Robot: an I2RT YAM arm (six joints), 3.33 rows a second.
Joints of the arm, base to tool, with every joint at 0 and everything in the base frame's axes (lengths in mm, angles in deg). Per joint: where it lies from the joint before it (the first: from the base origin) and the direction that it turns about. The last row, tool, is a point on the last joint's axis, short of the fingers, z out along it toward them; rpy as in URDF.
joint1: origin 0 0 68 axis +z
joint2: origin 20 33.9 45.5 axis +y
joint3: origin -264 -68.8 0 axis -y
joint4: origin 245 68.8 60 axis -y
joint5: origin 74 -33.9 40.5 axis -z
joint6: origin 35.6 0 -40.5 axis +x
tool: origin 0 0 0 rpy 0 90 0
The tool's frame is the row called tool.
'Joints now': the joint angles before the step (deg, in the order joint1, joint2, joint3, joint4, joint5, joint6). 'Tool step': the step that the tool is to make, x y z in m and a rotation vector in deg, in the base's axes. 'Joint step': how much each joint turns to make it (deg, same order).
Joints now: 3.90 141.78 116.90 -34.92 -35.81 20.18
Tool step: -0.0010 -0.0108 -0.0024 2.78 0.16 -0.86
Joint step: -1.31 -0.54 -1.92 2.15 -2.63 1.29
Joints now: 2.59 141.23 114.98 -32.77 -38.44 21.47
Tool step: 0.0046 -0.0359 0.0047 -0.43 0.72 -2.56
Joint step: -3.93 1.22 3.68 -4.31 -0.32 -1.79
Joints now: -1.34 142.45 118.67 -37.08 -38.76 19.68
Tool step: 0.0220 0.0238 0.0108 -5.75 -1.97 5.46
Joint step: 2.73 8.51 19.09 -12.46 3.78 -6.41
